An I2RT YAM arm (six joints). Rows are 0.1 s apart.
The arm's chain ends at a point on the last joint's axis. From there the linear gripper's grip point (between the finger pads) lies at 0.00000 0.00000 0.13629 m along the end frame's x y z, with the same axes.
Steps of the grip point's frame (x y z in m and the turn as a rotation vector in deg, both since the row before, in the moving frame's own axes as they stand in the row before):
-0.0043, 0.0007, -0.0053, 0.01, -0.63, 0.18
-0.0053, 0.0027, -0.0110, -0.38, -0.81, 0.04
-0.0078, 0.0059, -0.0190, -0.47, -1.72, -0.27
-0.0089, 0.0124, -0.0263, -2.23, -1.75, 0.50
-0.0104, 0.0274, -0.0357, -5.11, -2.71, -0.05
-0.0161, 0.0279, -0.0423, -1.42, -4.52, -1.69
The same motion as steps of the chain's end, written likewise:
-0.0028, 0.0007, -0.0053, 0.01, -0.63, 0.18
-0.0034, 0.0018, -0.0110, -0.38, -0.81, 0.04
-0.0037, 0.0048, -0.0189, -0.47, -1.72, -0.27
-0.0047, 0.0071, -0.0261, -2.23, -1.75, 0.50
-0.0040, 0.0153, -0.0350, -5.11, -2.71, -0.05
-0.0054, 0.0244, -0.0418, -1.42, -4.52, -1.69

